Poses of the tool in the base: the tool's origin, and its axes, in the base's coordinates. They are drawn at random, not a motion.
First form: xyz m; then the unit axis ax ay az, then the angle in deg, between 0 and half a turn.
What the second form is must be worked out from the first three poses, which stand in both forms.
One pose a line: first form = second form
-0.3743 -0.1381 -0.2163 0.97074 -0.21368 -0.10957 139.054 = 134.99 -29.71 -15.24 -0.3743 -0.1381 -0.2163
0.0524 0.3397 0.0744 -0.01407 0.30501 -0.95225 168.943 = -2.38 51.53 -160.88 0.0524 0.3397 0.0744
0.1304 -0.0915 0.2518 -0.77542 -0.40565 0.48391 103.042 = -79.90 -41.80 49.86 0.1304 -0.0915 0.2518
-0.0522 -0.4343 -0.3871 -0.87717 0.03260 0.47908 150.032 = -131.60 4.89 71.88 -0.0522 -0.4343 -0.3871
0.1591 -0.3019 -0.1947 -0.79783 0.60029 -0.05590 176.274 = -140.64 105.82 -9.85 0.1591 -0.3019 -0.1947
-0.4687 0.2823 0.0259 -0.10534 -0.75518 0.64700 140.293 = -14.78 -105.95 90.77 -0.4687 0.2823 0.0259
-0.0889 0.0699 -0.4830 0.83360 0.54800 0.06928 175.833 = 146.57 96.36 12.18 -0.0889 0.0699 -0.4830
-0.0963 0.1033 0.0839 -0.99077 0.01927 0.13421 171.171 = -169.59 3.30 22.97 -0.0963 0.1033 0.0839
